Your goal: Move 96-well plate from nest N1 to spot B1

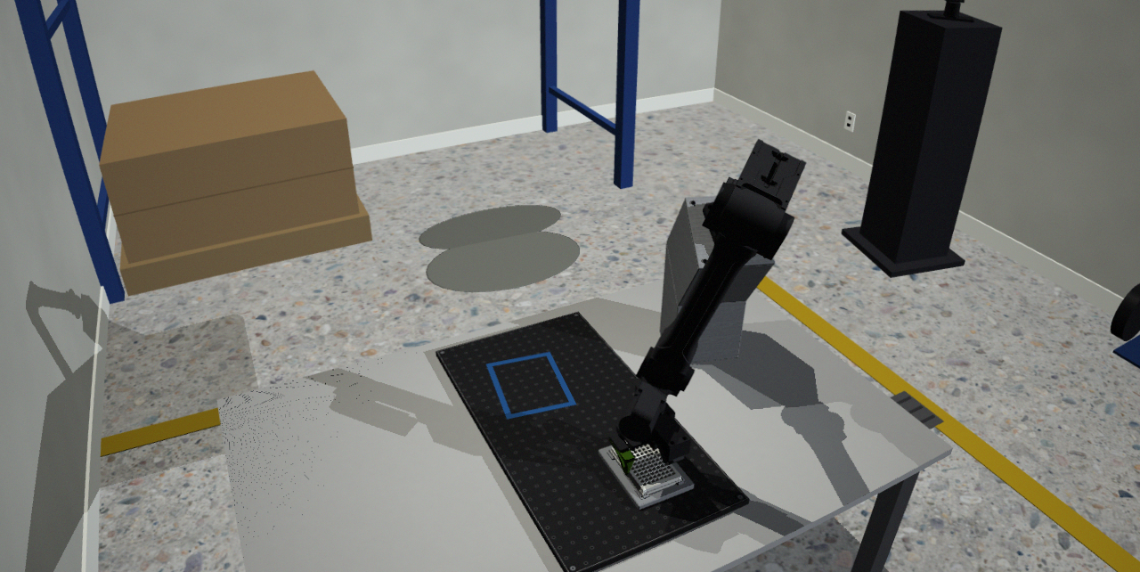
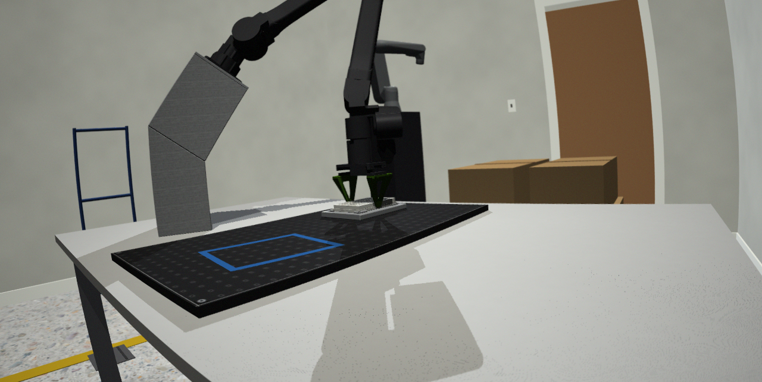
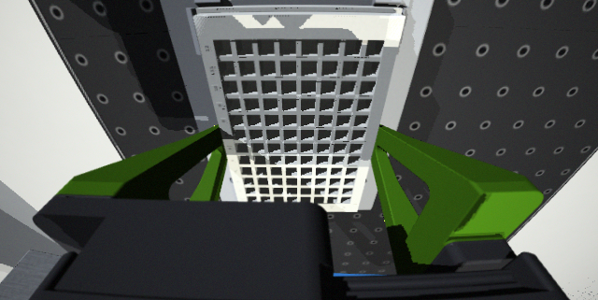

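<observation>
My gripper is now 2 cm above the grey plate nest N1. Round my hand: white 96-well plate right at my hand.
</observation>
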